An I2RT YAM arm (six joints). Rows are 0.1 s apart.
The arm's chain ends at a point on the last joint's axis. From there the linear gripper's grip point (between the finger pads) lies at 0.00 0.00 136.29 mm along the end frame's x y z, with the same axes.
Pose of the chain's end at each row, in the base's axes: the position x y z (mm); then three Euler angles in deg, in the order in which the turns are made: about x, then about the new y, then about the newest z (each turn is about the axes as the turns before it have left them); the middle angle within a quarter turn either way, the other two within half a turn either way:
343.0 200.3 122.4 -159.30 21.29 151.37
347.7 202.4 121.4 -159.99 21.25 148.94
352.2 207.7 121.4 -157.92 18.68 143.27
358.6 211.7 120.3 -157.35 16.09 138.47
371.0 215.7 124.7 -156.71 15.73 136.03
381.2 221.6 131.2 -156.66 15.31 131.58
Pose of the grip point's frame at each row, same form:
392.5 245.2 3.6 -159.30 21.29 151.37
397.1 245.9 2.0 -159.99 21.25 148.94
395.9 256.2 1.8 -157.92 18.68 143.27
396.4 262.1 -0.6 -157.35 16.09 138.47
407.9 267.6 4.2 -156.71 15.73 136.03
417.2 273.7 10.5 -156.66 15.31 131.58

